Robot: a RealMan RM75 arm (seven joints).
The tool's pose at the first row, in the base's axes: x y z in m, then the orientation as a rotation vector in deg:
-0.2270 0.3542 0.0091 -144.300 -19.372 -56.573
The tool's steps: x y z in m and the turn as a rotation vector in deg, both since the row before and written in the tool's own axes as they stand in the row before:
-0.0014 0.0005 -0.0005 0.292 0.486 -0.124
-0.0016 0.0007 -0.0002 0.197 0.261 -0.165
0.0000 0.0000 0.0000 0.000 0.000 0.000
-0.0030 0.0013 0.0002 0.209 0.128 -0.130
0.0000 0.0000 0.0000 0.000 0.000 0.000
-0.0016 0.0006 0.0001 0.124 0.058 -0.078
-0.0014 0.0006 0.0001 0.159 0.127 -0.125
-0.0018 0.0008 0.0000 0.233 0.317 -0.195
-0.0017 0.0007 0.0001 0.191 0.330 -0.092
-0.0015 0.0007 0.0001 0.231 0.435 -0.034
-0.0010 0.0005 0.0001 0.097 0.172 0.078
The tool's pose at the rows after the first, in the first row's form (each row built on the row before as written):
-0.2281 0.3534 0.0083 -143.767 -19.507 -57.096
-0.2291 0.3526 0.0071 -143.451 -19.723 -57.397
-0.2291 0.3526 0.0071 -143.451 -19.723 -57.397
-0.2306 0.3513 0.0045 -143.198 -19.938 -57.517
-0.2306 0.3513 0.0045 -143.198 -19.938 -57.517
-0.2314 0.3507 0.0031 -143.059 -20.072 -57.567
-0.2321 0.3501 0.0019 -142.851 -20.260 -57.704
-0.2331 0.3493 0.0004 -142.469 -20.510 -58.067
-0.2340 0.3486 -0.0011 -142.109 -20.606 -58.421
-0.2347 0.3479 -0.0024 -141.646 -20.612 -58.860
-0.2351 0.3474 -0.0033 -141.452 -20.500 -58.994

